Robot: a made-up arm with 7 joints.
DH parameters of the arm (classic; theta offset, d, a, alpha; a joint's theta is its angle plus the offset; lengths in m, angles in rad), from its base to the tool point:
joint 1: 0 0.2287 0 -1.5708
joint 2: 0 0 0 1.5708
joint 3: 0 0.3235 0.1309 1.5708
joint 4: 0 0 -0.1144 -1.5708
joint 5: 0 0.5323 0 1.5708
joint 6: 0 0 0.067 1.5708
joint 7: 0 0 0 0
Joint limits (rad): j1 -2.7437..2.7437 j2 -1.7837..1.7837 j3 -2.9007..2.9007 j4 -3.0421..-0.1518 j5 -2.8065..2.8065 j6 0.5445..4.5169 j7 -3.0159..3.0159
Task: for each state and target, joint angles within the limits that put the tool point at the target. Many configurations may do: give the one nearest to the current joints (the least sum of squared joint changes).
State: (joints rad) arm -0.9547 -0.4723 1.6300 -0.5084 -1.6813 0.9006 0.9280
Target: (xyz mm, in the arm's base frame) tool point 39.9 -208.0 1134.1
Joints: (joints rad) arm -1.8067 0.1482 1.3362 -0.1518 -1.8113 0.9985 0.9280
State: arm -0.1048 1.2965 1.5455 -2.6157 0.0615 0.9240 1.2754
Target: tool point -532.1 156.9 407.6
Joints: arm 0.8645 0.9177 2.0695 -2.4308 0.0935 1.0638 1.2754
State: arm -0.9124 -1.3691 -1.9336 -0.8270 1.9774 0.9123 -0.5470
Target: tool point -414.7 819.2 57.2
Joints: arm -1.5594 -1.5114 -2.1763 -0.8185 1.9275 0.6566 -0.5470
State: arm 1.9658 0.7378 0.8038 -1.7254 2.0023 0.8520 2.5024
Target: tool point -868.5 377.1 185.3
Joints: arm 2.3330 1.2084 0.7655 -0.8810 2.1225 1.1604 2.5024
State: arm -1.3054 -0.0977 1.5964 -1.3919 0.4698 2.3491 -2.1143
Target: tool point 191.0 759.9 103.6
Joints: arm -1.0326 -0.7802 2.3127 -1.8648 0.4442 2.2711 -2.1143
